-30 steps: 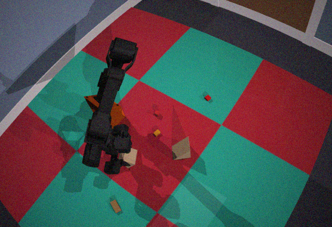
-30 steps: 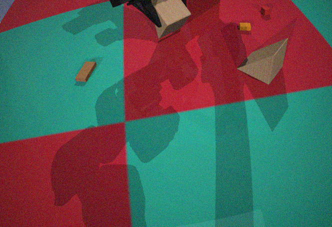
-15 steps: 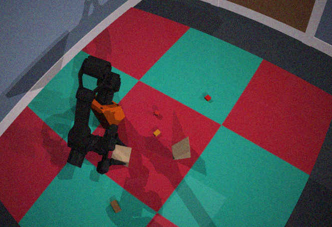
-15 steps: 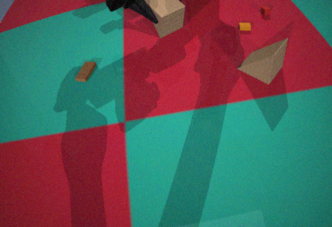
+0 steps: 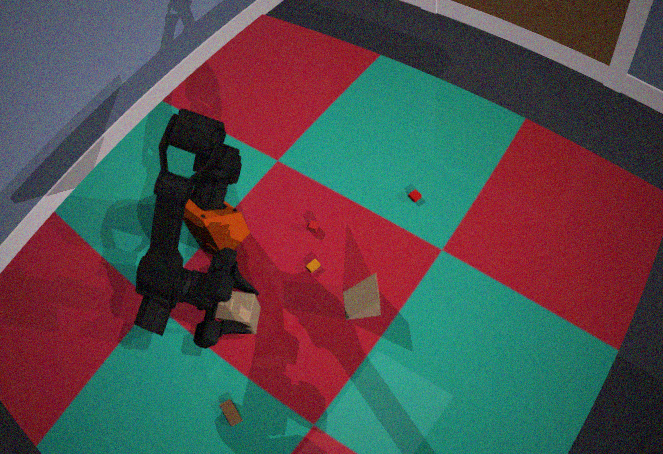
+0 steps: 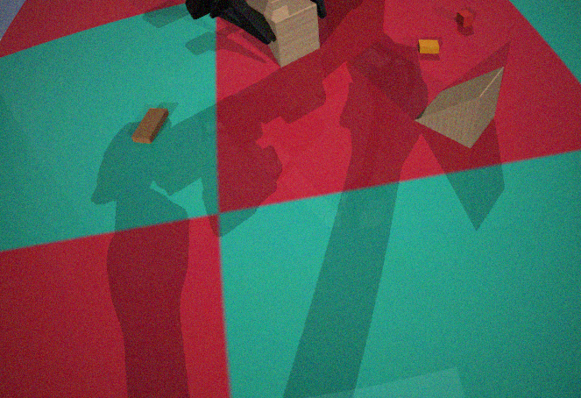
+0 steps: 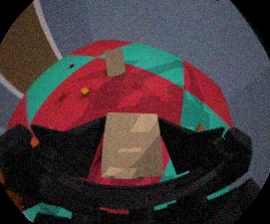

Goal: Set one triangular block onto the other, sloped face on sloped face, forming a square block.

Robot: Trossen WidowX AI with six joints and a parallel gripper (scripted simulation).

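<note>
The yellowish piece lies 16 cm to the left of my gripper tip, 4 cm below it and 1 cm behind it. Round my gripper tip: flat tan piece (17 cm to the right, 10 cm ahead, 4 cm below).
</note>
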